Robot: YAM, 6 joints.
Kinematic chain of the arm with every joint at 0, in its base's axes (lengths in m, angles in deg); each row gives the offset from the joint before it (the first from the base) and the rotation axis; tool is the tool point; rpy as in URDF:
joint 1: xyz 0 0 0.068 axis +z
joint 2: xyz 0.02 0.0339 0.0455 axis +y
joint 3: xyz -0.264 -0.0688 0 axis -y
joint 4: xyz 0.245 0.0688 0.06 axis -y
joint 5: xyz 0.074 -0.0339 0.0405 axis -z
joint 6: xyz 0.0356 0 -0.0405 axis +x
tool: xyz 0 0 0 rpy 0 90 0
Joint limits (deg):
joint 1: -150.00..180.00
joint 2: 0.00..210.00
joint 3: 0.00..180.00
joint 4: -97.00..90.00
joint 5: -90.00..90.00
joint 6: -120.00..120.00
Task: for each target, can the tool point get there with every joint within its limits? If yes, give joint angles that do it. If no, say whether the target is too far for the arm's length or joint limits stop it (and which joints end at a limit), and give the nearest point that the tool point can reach.
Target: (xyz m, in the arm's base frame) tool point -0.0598 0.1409 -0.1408
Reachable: yes | joints 116.97 170.15 59.28 -42.07 17.27 40.84
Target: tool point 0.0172 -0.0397 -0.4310
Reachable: no: joint limits stop it (at a limit: joint 2) | nearest point 0.0347 -0.0802 -0.3424 | short by 0.099 m
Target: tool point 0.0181 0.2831 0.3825
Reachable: yes | joints 86.27 71.56 50.43 48.81 -0.61 -52.21
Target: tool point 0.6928 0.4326 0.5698
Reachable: no: too far | nearest point 0.4776 0.2982 0.4245 | short by 0.292 m
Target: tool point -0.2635 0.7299 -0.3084
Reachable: no: too far | nearest point -0.1924 0.5328 -0.1915 | short by 0.240 m
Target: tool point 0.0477 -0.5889 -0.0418
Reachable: yes | joints -84.06 193.94 148.75 67.07 22.27 73.42
